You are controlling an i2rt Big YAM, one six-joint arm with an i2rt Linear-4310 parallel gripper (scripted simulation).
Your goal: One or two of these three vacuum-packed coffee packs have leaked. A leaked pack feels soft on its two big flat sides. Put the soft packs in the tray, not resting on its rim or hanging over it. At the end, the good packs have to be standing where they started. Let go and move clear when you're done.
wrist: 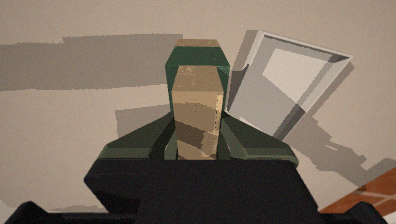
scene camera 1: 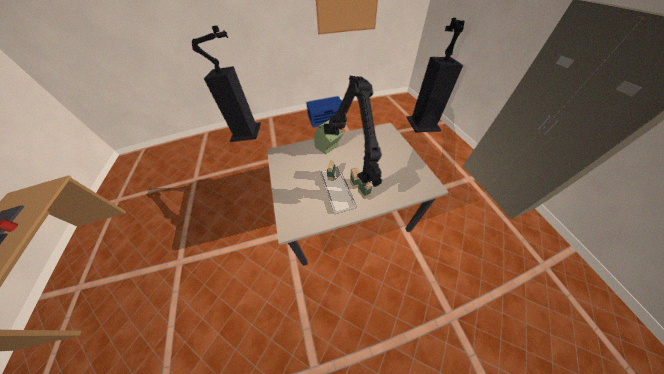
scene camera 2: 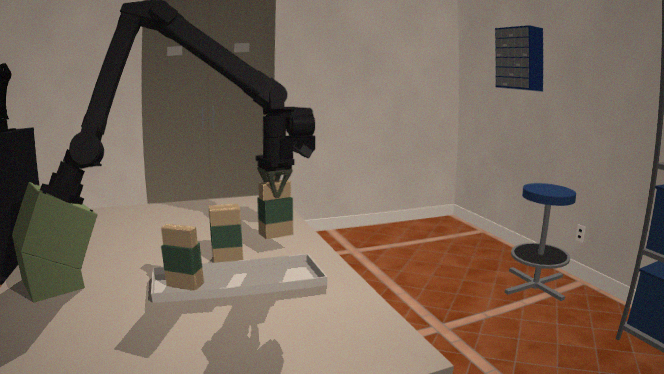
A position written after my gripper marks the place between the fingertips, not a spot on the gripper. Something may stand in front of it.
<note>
In view: my gripper [scene camera 2: 274,196] and a tray [scene camera 2: 255,273].
The tray is seen too in the wrist view [wrist: 280,81] and in scene camera 1 [scene camera 1: 338,193]. My gripper also shows in the wrist view [wrist: 197,111].
</note>
